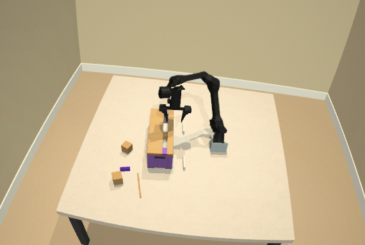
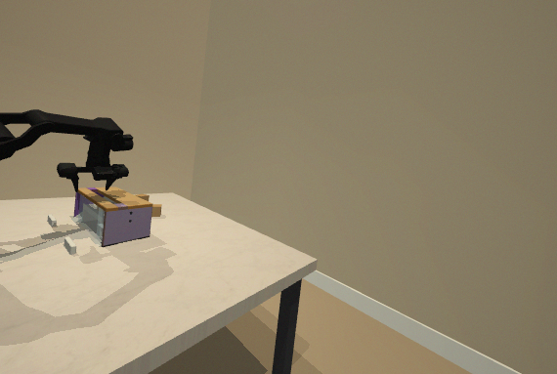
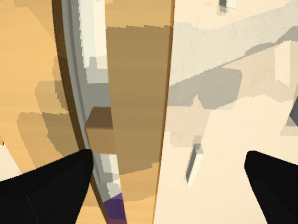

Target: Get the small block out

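Now: the box 30 mm ahead of my gripper tip, 40 mm to the left of it and 100 mm below it. From my gripper tip the other things lie so: thin stick (130 mm ahead, 390 mm to the left, 160 mm below); small tan block (40 mm ahead, 50 mm to the left, 70 mm below).
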